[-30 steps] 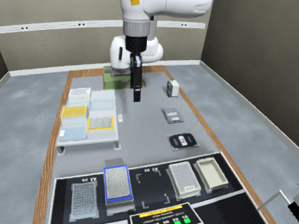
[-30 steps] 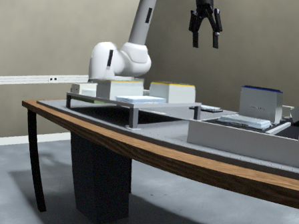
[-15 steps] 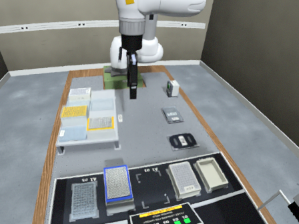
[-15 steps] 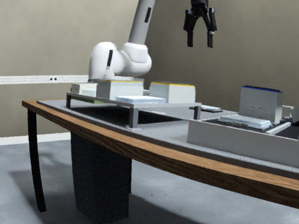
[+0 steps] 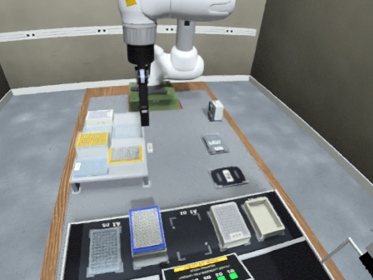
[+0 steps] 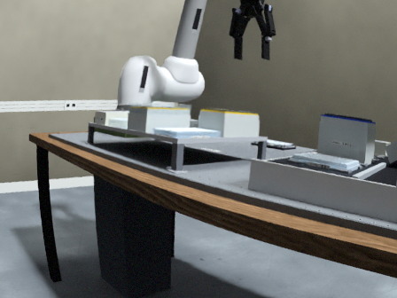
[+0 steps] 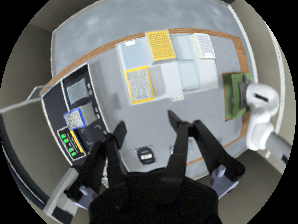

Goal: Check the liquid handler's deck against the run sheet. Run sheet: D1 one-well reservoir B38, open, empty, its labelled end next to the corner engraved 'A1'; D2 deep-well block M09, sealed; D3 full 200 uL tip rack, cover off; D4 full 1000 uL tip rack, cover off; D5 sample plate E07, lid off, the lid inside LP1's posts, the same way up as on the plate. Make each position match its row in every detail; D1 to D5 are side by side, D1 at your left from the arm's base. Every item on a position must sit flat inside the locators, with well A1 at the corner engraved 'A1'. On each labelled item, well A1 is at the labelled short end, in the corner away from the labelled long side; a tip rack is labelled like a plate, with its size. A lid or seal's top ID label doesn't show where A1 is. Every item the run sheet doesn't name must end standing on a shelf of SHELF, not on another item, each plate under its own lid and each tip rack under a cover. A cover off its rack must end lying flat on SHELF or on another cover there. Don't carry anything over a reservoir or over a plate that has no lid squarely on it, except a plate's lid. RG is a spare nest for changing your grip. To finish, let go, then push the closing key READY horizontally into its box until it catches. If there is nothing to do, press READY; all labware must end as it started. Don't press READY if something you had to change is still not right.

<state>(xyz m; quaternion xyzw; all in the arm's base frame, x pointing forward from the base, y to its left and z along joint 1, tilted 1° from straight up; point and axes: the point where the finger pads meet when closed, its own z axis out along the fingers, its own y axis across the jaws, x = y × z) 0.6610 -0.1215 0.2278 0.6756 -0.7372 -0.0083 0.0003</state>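
My gripper is now 1 cm past the yellow-rimmed tip rack, 7 cm to the left of it and 19 cm above it. Also, from my hand: blue-rimmed tip rack 31 cm ahead, 6 cm to the right, 18 cm below; shelf 17 cm behind, 13 cm to the right, 24 cm below; clear sample plate 31 cm ahead, 18 cm to the right, 24 cm below.
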